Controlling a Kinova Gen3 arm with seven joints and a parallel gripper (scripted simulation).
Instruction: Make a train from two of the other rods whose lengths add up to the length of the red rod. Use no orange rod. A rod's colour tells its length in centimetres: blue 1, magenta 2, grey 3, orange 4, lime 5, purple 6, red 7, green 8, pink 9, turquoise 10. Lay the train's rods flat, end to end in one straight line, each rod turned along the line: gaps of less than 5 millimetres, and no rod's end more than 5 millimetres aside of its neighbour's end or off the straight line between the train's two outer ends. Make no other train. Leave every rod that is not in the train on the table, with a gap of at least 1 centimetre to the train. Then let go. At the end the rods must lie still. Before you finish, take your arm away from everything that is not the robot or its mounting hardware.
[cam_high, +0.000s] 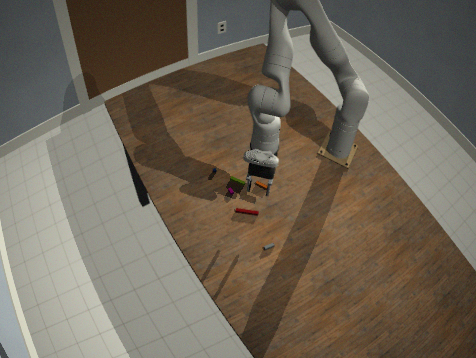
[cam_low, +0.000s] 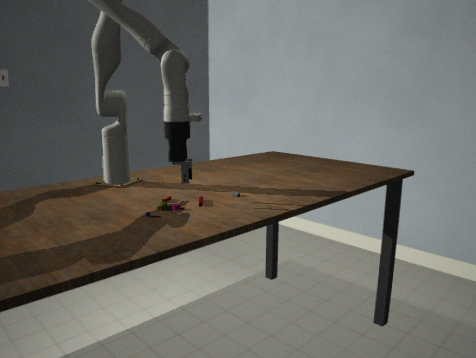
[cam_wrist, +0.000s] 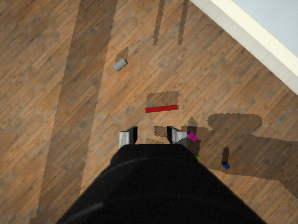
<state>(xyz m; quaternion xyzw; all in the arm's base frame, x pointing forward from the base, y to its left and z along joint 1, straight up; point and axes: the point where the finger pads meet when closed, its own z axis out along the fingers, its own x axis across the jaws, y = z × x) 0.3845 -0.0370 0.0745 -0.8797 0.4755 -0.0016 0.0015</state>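
The magenta rod is 3 cm ahead of my hand, 8 cm to the right of it and 7 cm below it. Round my hand: lime rod (1 cm behind, 10 cm to the right, 7 cm below); then orange rod (5 cm behind, 3 cm to the right, 7 cm below); then red rod (5 cm ahead, 1 cm to the left, 7 cm below).
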